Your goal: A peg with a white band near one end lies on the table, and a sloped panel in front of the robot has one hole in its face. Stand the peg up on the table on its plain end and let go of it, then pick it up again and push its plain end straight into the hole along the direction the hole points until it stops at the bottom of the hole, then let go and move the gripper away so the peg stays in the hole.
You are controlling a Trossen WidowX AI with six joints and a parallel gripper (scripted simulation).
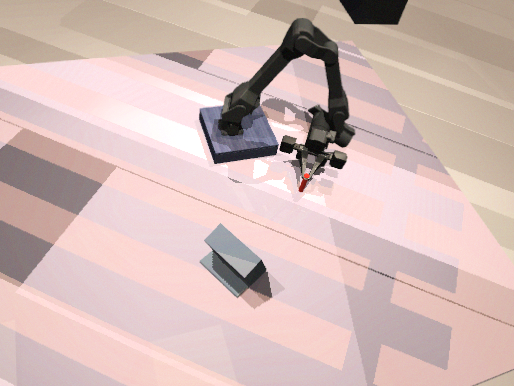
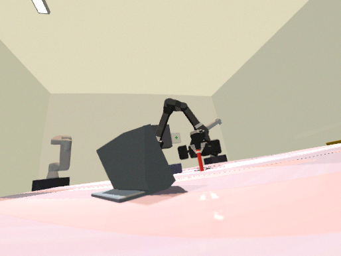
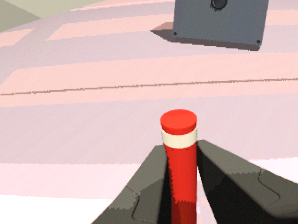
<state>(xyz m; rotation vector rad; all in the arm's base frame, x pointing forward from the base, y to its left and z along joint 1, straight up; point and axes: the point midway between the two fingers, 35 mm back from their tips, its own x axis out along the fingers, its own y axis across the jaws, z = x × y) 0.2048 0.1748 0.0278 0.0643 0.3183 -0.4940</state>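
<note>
Now: the red peg 10 mm below my gripper tip. From my gripper tip the other things lie so: thin flat foot 210 mm ahead, 250 mm to the right, 60 mm below; sloped panel 200 mm ahead, 230 mm to the right, 10 mm below.
</note>
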